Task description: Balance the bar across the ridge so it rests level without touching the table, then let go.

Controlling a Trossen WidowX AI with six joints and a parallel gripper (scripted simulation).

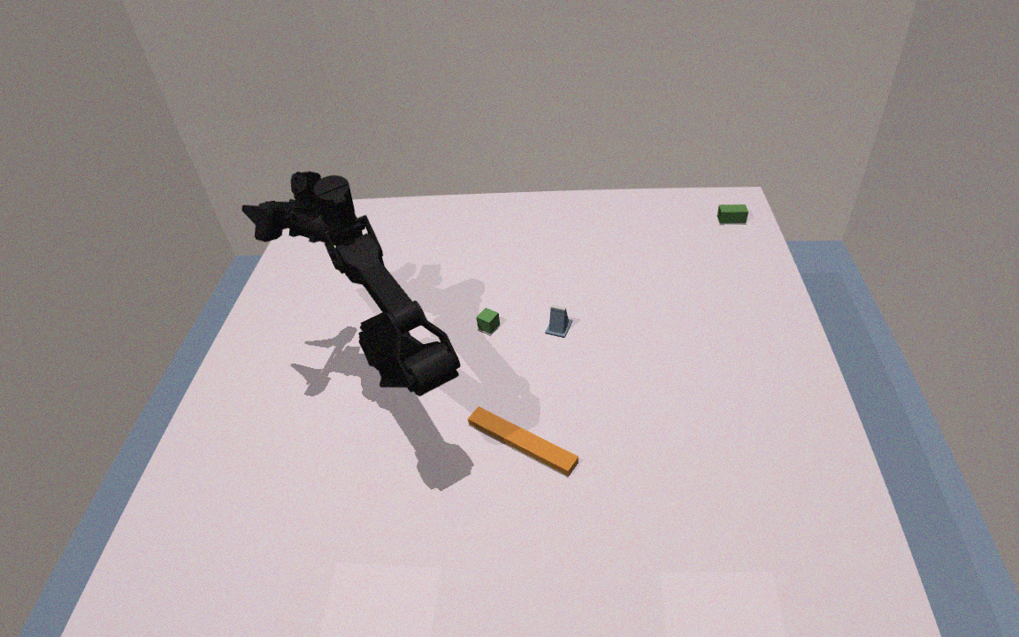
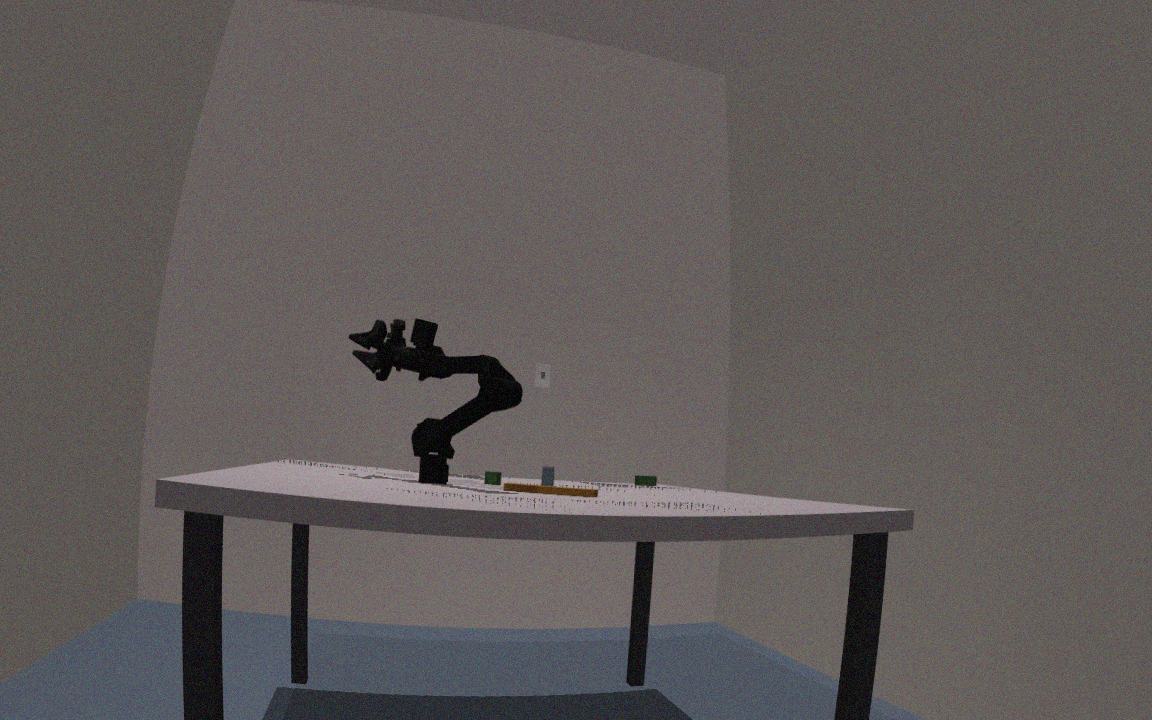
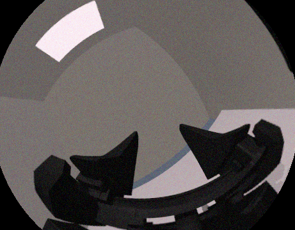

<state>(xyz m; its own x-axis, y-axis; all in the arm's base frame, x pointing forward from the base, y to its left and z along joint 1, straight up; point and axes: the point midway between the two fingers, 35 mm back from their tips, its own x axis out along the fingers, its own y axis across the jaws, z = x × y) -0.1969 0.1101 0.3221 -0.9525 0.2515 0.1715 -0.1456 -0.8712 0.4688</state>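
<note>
The orange bar is 48 cm ahead of my gripper tip, 32 cm below it and 28 cm to the right of it.
</note>
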